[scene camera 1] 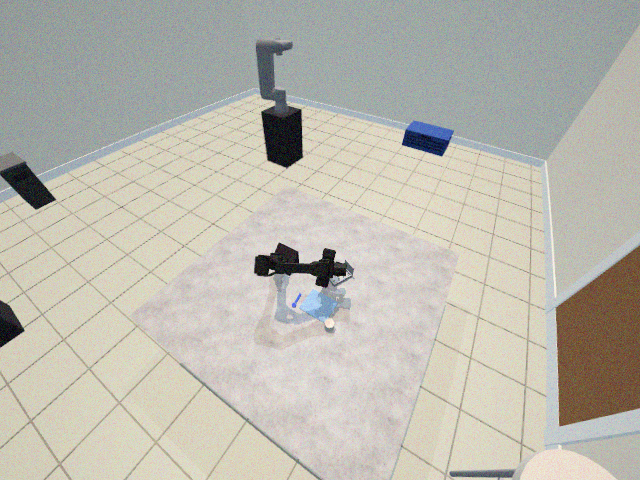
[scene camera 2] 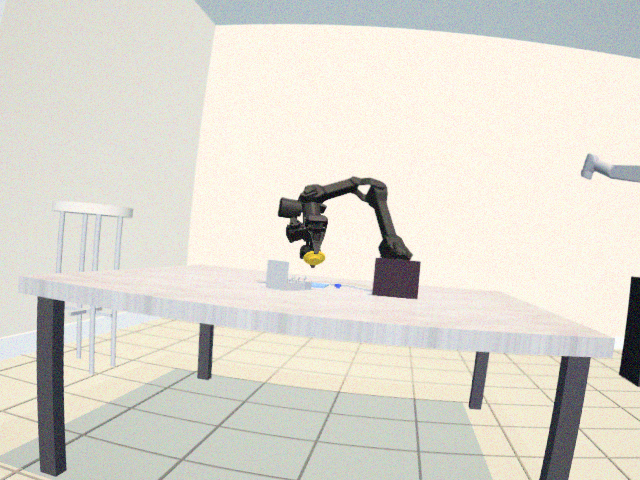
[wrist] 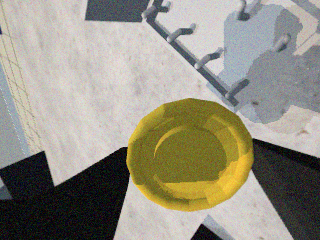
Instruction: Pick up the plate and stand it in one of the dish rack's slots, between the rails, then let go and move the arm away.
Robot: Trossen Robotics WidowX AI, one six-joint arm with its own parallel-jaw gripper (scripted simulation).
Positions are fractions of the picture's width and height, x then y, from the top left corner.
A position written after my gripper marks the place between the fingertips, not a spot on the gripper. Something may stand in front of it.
Observation:
My gripper (scene camera 2: 0.49,0.54) holds a yellow plate (wrist: 0.59,0.65). Also in view: a grey dish rack (scene camera 2: 0.43,0.58) and a light blue mat (scene camera 1: 0.50,0.64).
The grey dish rack also shows in the wrist view (wrist: 0.74,0.24). My gripper also shows in the wrist view (wrist: 0.58,0.63).

